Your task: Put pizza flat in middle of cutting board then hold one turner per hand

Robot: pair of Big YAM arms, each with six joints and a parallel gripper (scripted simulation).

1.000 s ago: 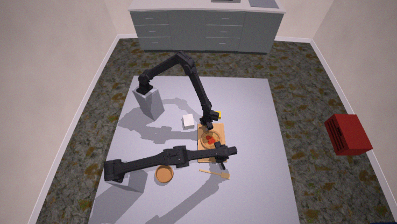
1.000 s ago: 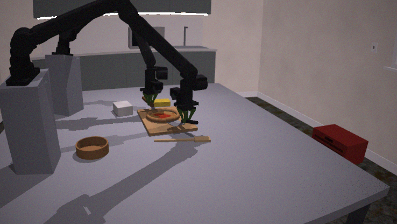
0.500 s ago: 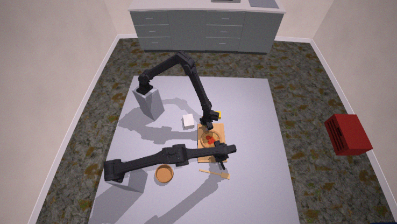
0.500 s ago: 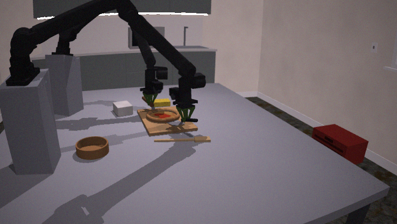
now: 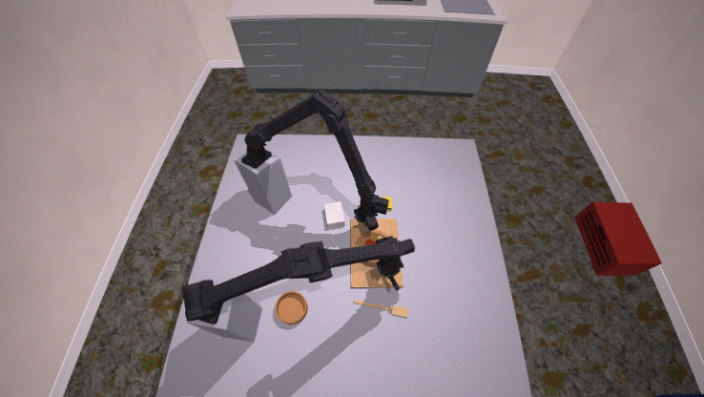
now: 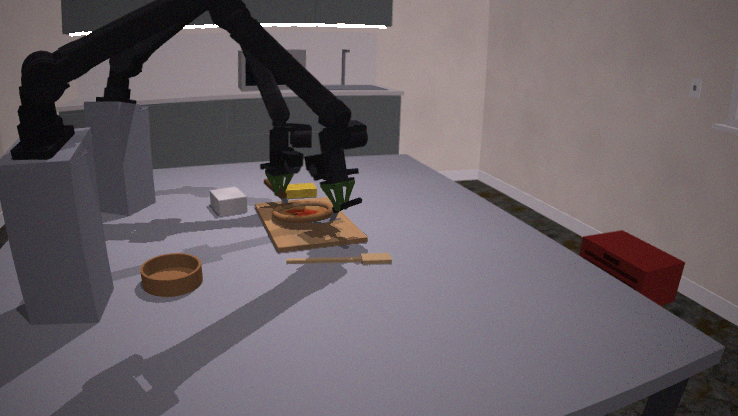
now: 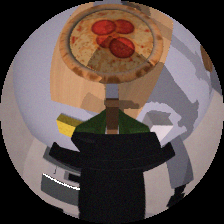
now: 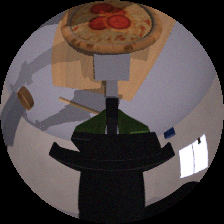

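Now: right hand 12 cm to the left of the wooden spatula, 9 cm above it and 1 cm past it. The rest, counted from my right hand: black-handled turner 1 cm to the left, 1 cm below; pizza 16 cm to the left, 7 cm below, 7 cm behind; wooden cutting board 15 cm to the left, 9 cm below, 7 cm behind.
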